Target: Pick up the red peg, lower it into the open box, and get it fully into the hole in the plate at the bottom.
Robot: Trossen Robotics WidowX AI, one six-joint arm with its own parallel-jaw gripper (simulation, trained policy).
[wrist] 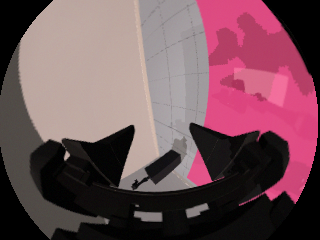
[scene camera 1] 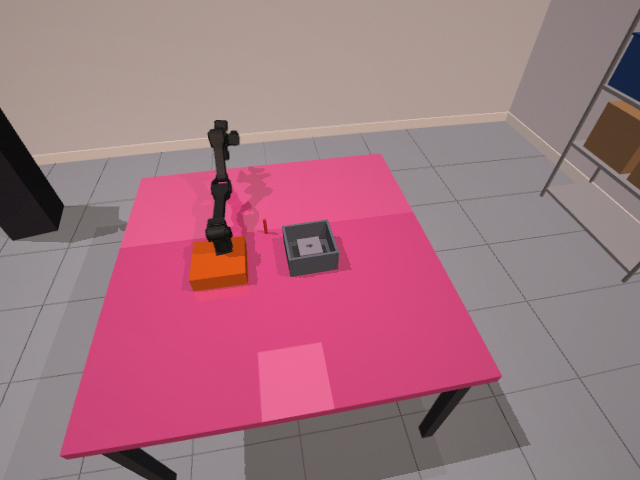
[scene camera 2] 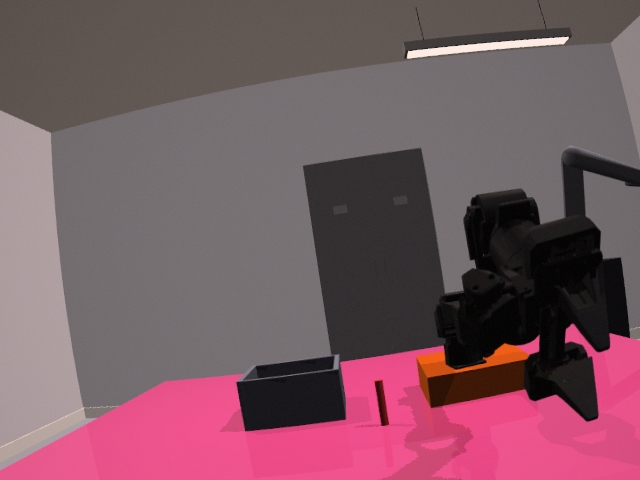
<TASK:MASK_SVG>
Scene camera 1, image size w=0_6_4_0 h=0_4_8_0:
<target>grey box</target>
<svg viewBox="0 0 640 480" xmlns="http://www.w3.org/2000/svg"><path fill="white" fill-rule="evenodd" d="M328 219L282 226L290 277L338 269L339 251ZM319 236L323 253L299 257L297 239Z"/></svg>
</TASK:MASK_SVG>
